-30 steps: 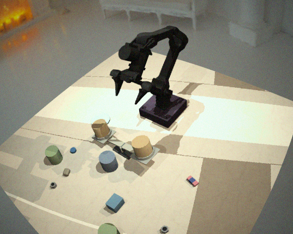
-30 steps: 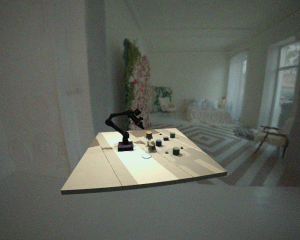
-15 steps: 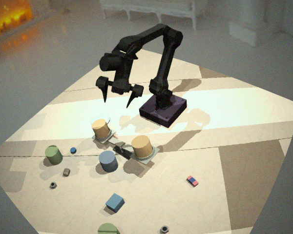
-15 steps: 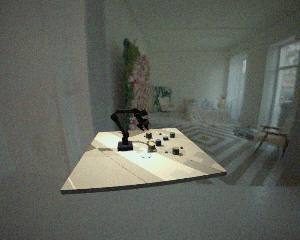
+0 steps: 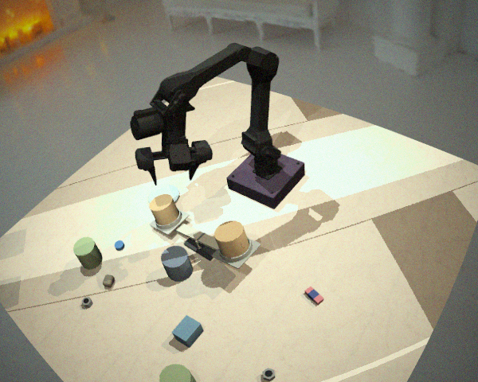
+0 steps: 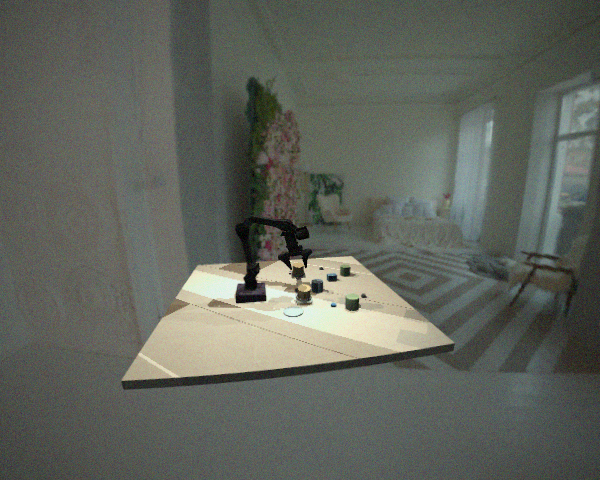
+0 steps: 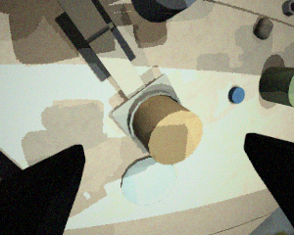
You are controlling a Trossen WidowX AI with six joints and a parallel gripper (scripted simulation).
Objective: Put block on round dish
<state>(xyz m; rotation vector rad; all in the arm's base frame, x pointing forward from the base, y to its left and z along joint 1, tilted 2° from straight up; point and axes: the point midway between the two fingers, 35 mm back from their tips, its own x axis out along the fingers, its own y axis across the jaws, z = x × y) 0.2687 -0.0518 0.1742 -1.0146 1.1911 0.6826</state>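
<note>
The grey block lies 30 mm ahead of my gripper tip, 50 mm to the right of it and 140 mm below it. Round my gripper tip: blue disc: 180 mm ahead, 110 mm to the right, 170 mm below; then blue cylinder: 110 mm ahead, 80 mm to the left, 140 mm below; then round dish: 40 mm behind, 160 mm to the right, 180 mm below.
</note>
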